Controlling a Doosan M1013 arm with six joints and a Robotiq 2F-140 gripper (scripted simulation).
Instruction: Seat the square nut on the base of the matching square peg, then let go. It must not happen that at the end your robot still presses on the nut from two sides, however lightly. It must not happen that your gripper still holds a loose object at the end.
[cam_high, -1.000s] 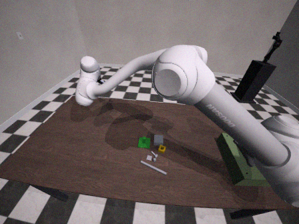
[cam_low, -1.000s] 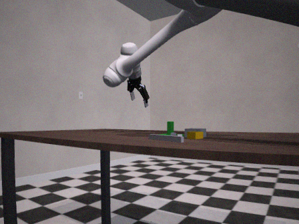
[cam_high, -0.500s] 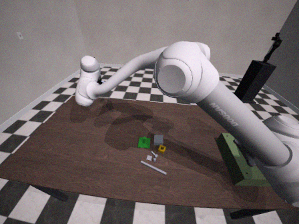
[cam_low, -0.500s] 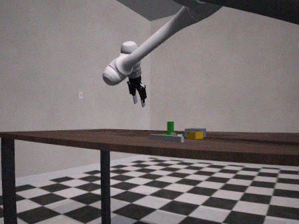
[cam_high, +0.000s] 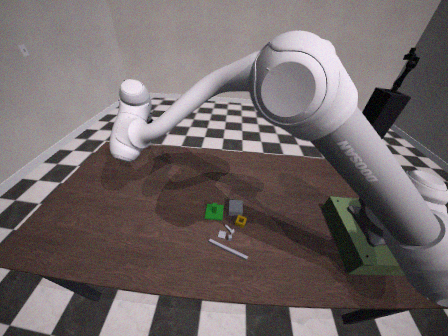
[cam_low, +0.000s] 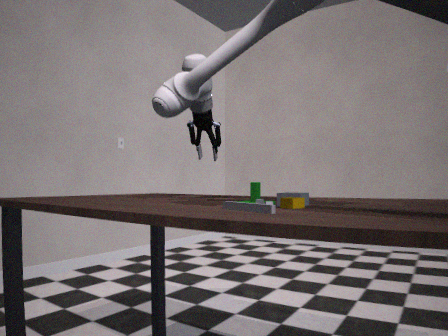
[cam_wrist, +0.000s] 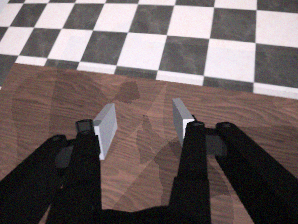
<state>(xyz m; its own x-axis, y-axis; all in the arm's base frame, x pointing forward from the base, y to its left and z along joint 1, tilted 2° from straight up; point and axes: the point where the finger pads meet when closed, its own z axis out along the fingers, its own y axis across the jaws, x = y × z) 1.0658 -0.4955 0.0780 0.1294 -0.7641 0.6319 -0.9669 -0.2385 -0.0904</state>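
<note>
The grey bolt lies 470 mm to the left of my hand, 460 mm behind it and 170 mm below it. Also, from my hand: flat square 490 mm to the left, 430 mm behind, 180 mm below; then pale grey block 490 mm behind, 370 mm to the left, 160 mm below; then grey bar 560 mm to the left, 450 mm behind, 170 mm below.
</note>
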